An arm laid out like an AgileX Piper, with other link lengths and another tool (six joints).
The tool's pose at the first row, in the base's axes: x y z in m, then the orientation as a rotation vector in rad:
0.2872 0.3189 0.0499 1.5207 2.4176 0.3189
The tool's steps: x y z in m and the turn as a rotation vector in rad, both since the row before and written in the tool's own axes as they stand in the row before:
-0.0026 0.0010 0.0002 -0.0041 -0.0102 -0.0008
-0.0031 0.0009 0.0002 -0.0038 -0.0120 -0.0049
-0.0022 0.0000 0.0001 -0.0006 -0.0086 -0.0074
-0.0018 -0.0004 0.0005 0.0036 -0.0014 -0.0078
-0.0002 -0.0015 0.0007 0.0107 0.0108 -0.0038
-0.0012 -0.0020 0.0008 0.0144 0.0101 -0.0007
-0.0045 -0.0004 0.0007 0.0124 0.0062 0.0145
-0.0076 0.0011 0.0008 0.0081 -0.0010 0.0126
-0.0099 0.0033 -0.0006 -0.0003 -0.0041 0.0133
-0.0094 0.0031 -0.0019 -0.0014 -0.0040 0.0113
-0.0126 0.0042 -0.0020 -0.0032 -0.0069 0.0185
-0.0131 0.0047 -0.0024 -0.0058 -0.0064 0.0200
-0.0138 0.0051 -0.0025 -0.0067 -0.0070 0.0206
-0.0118 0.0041 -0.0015 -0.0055 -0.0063 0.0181
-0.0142 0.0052 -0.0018 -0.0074 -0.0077 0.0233
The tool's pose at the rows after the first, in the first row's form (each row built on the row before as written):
0.2892 0.3170 0.0503 1.5159 2.4082 0.3150
0.2913 0.3146 0.0508 1.5058 2.4004 0.3084
0.2922 0.3126 0.0510 1.4946 2.3985 0.3004
0.2928 0.3108 0.0507 1.4862 2.4045 0.2934
0.2919 0.3100 0.0496 1.4882 2.4207 0.2889
0.2910 0.3080 0.0484 1.4955 2.4361 0.2801
0.2928 0.3038 0.0482 1.5202 2.4371 0.2734
0.2972 0.2975 0.0486 1.5392 2.4315 0.2655
0.3039 0.2899 0.0512 1.5548 2.4188 0.2650
0.3097 0.2826 0.0550 1.5674 2.4070 0.2654
0.3176 0.2727 0.0595 1.5873 2.3868 0.2668
0.3258 0.2624 0.0647 1.6078 2.3644 0.2719
0.3343 0.2514 0.0702 1.6283 2.3405 0.2776
0.3413 0.2418 0.0742 1.6462 2.3194 0.2820
0.3497 0.2301 0.0792 1.6689 2.2922 0.2883

